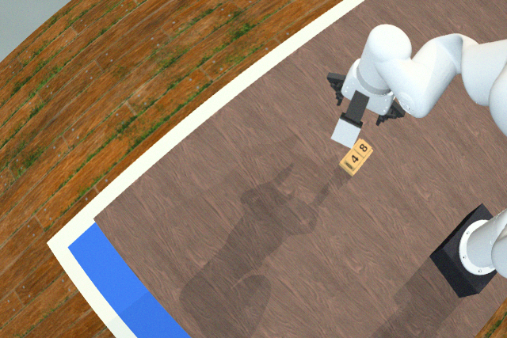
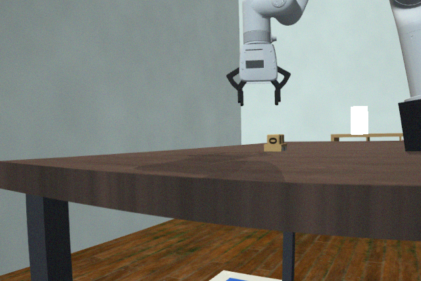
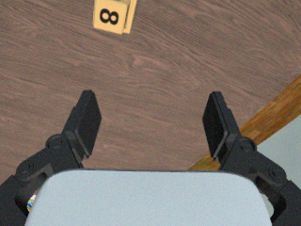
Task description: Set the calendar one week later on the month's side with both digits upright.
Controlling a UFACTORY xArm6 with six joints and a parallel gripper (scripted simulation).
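The wooden cube is 10 cm below my hand, 5 cm behind it and 3 cm to the left of it. Round my hand: tray (12 cm below, 5 cm behind, 4 cm to the left).
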